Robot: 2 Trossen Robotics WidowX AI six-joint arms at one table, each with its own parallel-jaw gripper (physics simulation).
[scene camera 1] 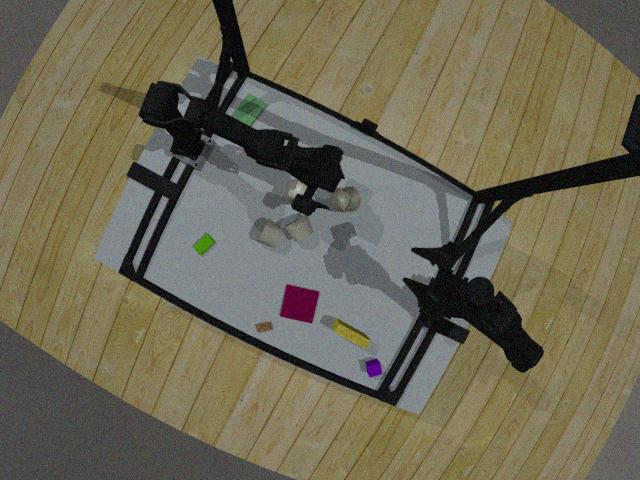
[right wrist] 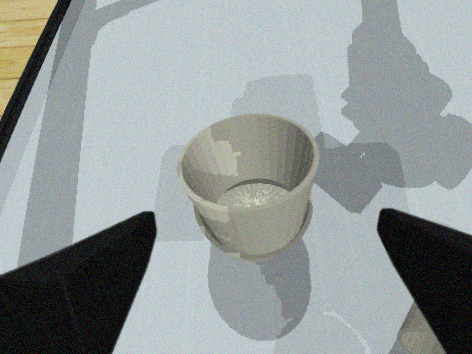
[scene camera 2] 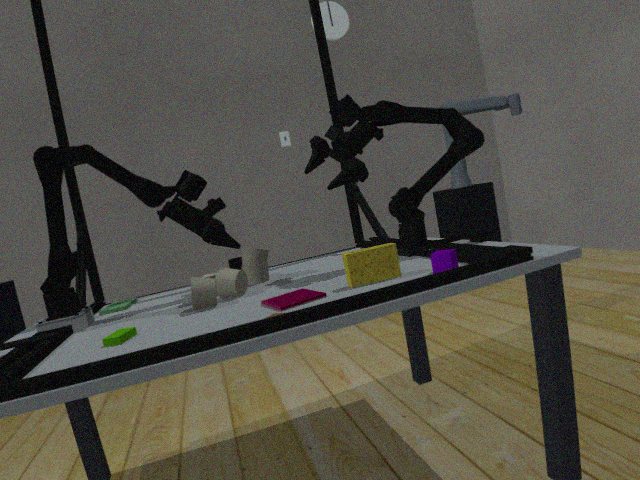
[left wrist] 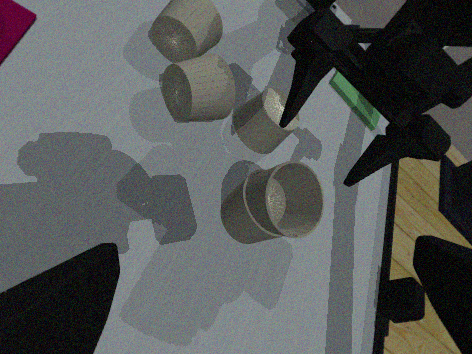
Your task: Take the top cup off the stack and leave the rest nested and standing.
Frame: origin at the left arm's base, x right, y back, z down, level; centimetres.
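Seen in the pictures: left gripper, fingertip midpoint: (scene camera 1: pixel 407 264) (scene camera 2: pixel 316 180) (left wrist: pixel 266 253); right gripper, fingertip midpoint: (scene camera 1: pixel 335 193) (right wrist: pixel 266 220) (scene camera 2: pixel 238 246) (left wrist: pixel 314 156); left arm's base, link origin: (scene camera 2: pixel 414 243); right arm's base, link origin: (scene camera 1: pixel 192 147) (scene camera 2: pixel 64 315).
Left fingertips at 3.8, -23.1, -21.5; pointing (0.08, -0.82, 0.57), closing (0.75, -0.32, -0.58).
Observation:
Offsets run from my left fingertips to a thing's top centre, as dx, dy, dz. "spot": to the spot under its first point.
A beige cup stack (scene camera 1: pixel 345 199) (scene camera 2: pixel 255 265) (left wrist: pixel 250 220) (right wrist: pixel 260 230) stands upright. Two rims show; its top cup @(+10.5, -18.1, +13.7) (left wrist: pixel 306 200) (right wrist: pixel 250 150) sits nested in the one below. My right gripper (scene camera 1: pixel 333 192) (scene camera 2: pixel 237 245) (left wrist: pixel 314 156) (right wrist: pixel 266 220) is open and empty, its tips close to the stack, above the table and not touching the top cup. My left gripper (scene camera 1: pixel 408 265) (scene camera 2: pixel 317 180) (left wrist: pixel 266 253) is open and empty, high over the table, away from the stack at picture right in both scene views.
Three loose beige cups @(-7.0, -33.5, +16.3) (scene camera 1: pixel 269 233) @(-2.1, -26.5, +16.3) (scene camera 1: pixel 299 227) @(+7.6, -31.7, +18.5) (scene camera 1: pixel 296 190) are near the stack; one (scene camera 2: pixel 232 283) lies on its side. A magenta square @(spot: -22.5, -17.5, +22.9) (scene camera 1: pixel 299 303), yellow block @(-24.4, +0.0, +16.7) (scene camera 1: pixel 351 333), purple cube @(-32.6, +12.2, +19.7) (scene camera 1: pixel 373 367), orange piece @(-33.7, -24.2, +22.9) (scene camera 1: pixel 264 326), bright green block @(-18.2, -50.9, +22.2) (scene camera 1: pixel 204 243) and pale green pad @(+23.7, -56.5, +22.7) (scene camera 1: pixel 249 109) lie around.

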